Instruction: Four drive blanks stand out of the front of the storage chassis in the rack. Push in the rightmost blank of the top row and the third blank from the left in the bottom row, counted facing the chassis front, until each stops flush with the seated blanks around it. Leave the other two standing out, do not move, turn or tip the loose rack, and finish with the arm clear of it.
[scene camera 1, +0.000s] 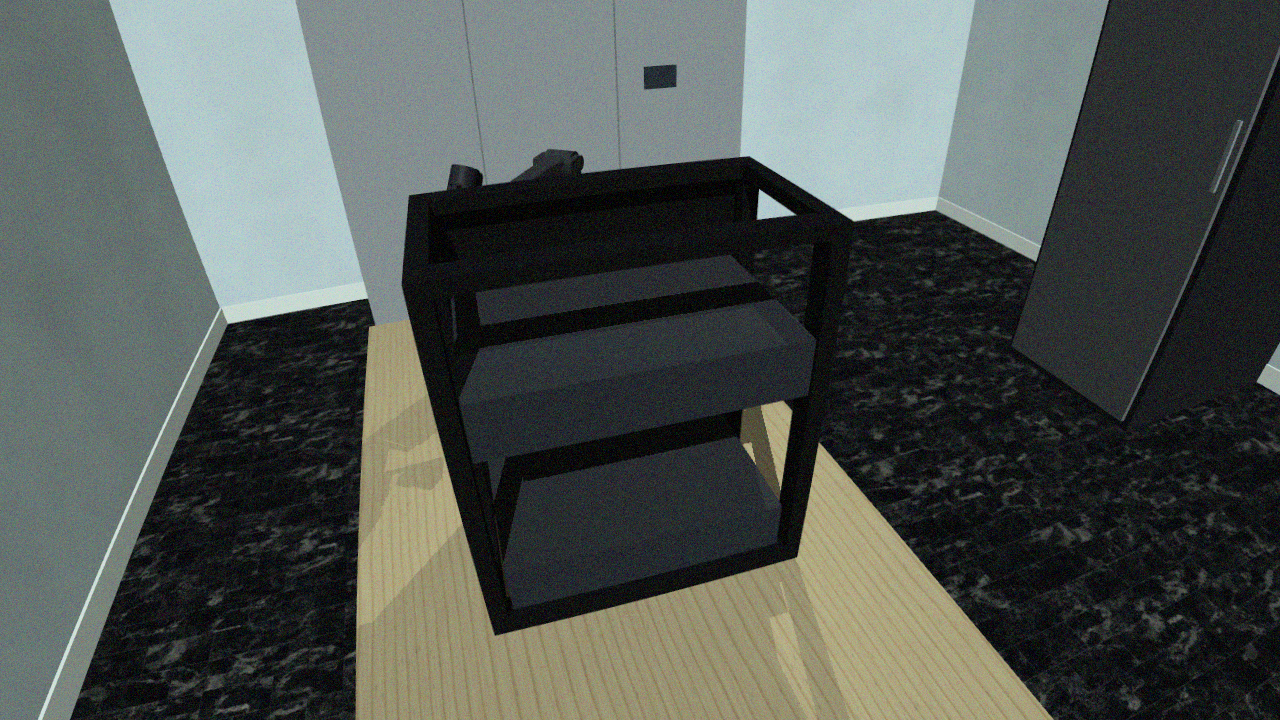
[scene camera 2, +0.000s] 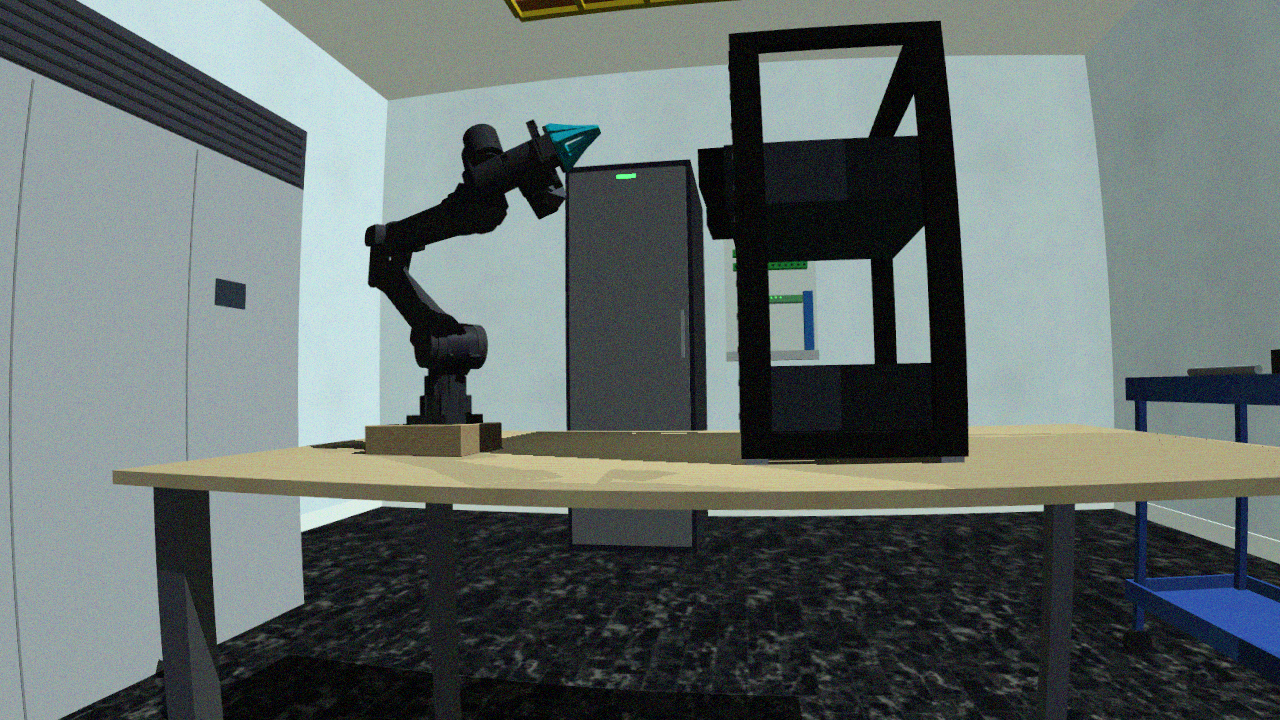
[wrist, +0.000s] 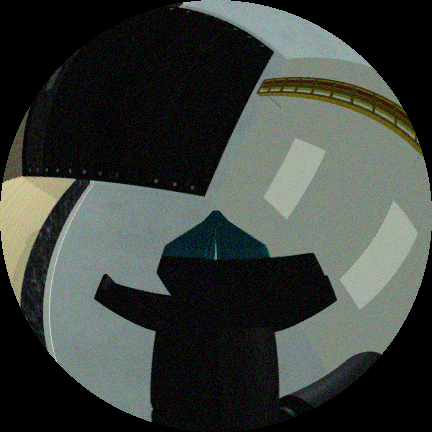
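Where they show: gripper, fingertip midpoint: (scene camera 2: 599, 128) (wrist: 215, 215); arm's base at its link origin: (scene camera 2: 445, 423).
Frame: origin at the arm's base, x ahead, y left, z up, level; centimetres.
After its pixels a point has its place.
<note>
The black open rack (scene camera 1: 830, 304) @(x 76.9, y 38.4, z 44.3 cm) (scene camera 2: 753, 295) @(x 52.6, y -11.8, z 17.6 cm) stands upright on the table. A dark grey chassis (scene camera 1: 635, 376) @(x 78.4, y 13.2, z 39.0 cm) (scene camera 2: 805, 171) @(x 60.0, y -8.3, z 35.0 cm) sits in its upper part, and a dark block (scene camera 2: 714, 192) @(x 46.9, y -5.5, z 33.7 cm) juts out of the rack's front at that level. In the wrist view a very dark face with small holes along its edges fills the upper left. Single drive blanks cannot be told apart. My gripper (scene camera 2: 597, 129) @(x 29.7, y -5.8, z 45.3 cm) (wrist: 215, 215) @(x 29.7, y -5.8, z 45.3 cm) is shut and empty, its teal fingertips together. It points towards the rack's front from a gap, slightly higher than the jutting block. The rack hides it in scene camera 1.
A lower grey unit (scene camera 1: 644, 528) @(x 74.6, y 14.5, z 8.4 cm) (scene camera 2: 805, 398) @(x 58.9, y -7.8, z 3.9 cm) sits at the rack's base. The arm stands on a wooden block (scene camera 2: 420, 439) @(x 0.9, y -9.1, z -2.0 cm) on the wooden table (scene camera 1: 626, 662) @(x 88.1, y 8.4, z -4.5 cm) (scene camera 2: 626, 490) @(x 41.4, y -34.8, z -4.5 cm). A dark cabinet (scene camera 1: 1154, 205) (scene camera 2: 626, 304) stands beyond the table. A blue cart (scene camera 2: 1199, 388) is at the right.
</note>
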